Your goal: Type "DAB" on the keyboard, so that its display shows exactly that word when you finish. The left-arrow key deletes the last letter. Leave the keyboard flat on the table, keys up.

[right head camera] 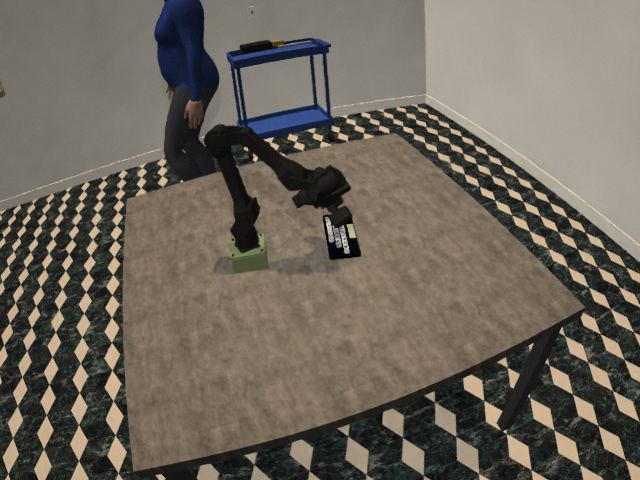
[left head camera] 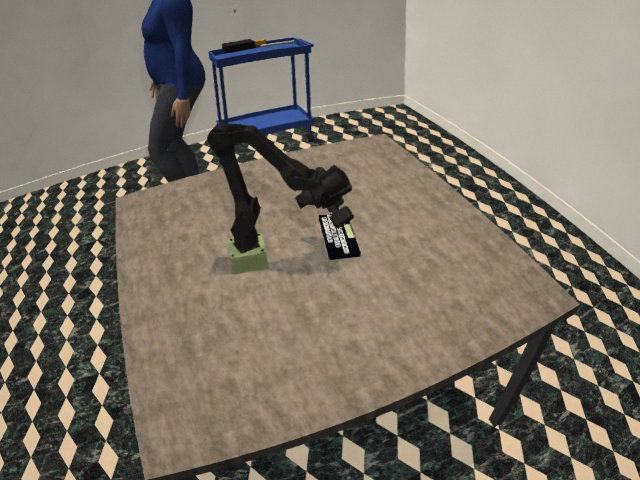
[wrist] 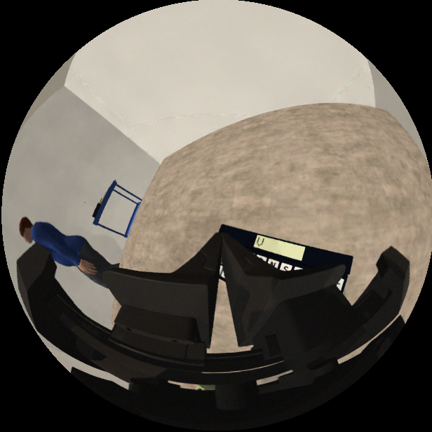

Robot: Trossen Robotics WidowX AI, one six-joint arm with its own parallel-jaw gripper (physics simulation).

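The dark keyboard lies flat on the table, keys up, with white letter keys in rows. Its pale display shows a single letter at its left end; it looks like a U or a V. My gripper is shut and empty, over the keyboard's far left end. In the wrist view its fingers hide most of the keys; N and S show below the display. The height of the fingertips above the keys is hard to tell.
The arm's green base block stands on the brown table, left of the keyboard. A person in blue stands behind the table, near a blue cart that bears tools.
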